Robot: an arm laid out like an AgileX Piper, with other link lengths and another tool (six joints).
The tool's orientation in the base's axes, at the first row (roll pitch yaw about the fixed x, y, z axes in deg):
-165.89 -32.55 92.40
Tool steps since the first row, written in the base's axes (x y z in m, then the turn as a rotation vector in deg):
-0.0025 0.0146 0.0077 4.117 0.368 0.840
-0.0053 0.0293 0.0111 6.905 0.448 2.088
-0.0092 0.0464 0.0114 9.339 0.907 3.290
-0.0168 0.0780 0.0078 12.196 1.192 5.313
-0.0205 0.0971 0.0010 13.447 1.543 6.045
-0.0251 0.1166 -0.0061 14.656 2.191 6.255
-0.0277 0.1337 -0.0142 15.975 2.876 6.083
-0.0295 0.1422 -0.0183 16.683 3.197 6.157
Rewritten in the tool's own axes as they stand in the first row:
0.0165 -0.0015 0.0018 0.617 3.857 -1.591
0.0308 -0.0024 0.0073 1.257 6.301 -3.311
0.0455 -0.0032 0.0168 2.204 8.478 -4.705
0.0705 -0.0044 0.0380 3.432 10.864 -6.971
0.0830 -0.0033 0.0543 4.077 11.979 -7.722
0.0958 -0.0029 0.0712 4.693 13.212 -7.884
0.1059 -0.0008 0.0873 5.131 14.635 -7.743
0.1110 -0.0003 0.0955 5.416 15.357 -7.827

